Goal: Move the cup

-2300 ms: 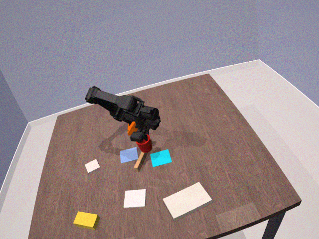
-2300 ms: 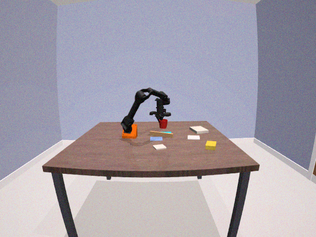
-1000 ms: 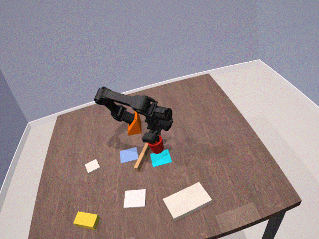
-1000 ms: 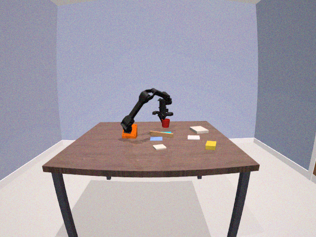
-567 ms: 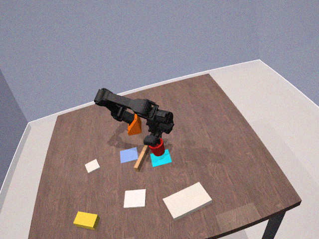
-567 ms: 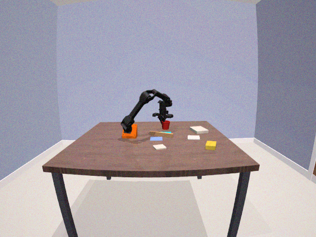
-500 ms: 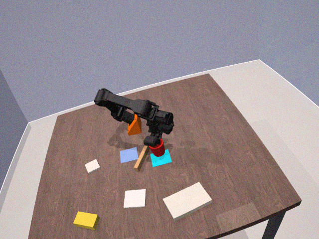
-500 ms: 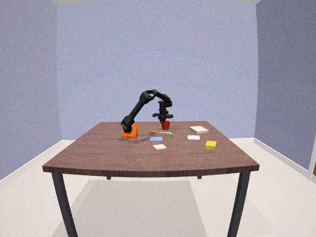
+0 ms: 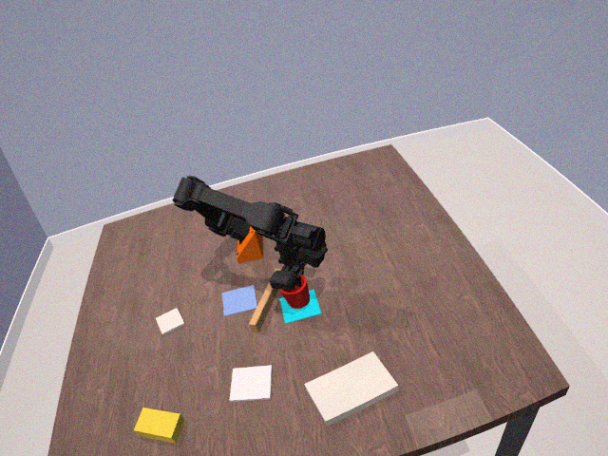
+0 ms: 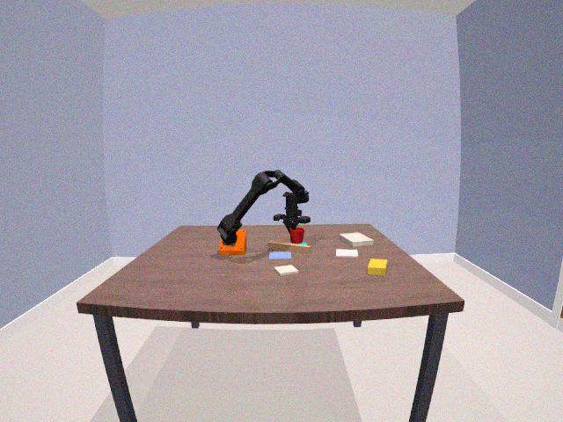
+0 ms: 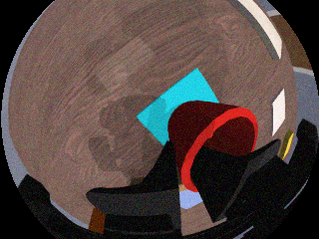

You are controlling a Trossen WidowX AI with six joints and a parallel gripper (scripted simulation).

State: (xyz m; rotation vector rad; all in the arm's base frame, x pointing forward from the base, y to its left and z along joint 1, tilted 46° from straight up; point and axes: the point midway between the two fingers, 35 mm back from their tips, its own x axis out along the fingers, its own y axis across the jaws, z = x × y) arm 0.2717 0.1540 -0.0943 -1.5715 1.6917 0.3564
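Right now my gripper tip is 3 cm short of the cyan pad, 1 cm to the left of it and 6 cm above it. From my gripper tip the other things lie so: wooden bar (10 cm to the right, 5 cm below); then red cup (3 cm ahead, 1 cm to the right); then blue pad (3 cm behind, 19 cm to the right, 6 cm below).
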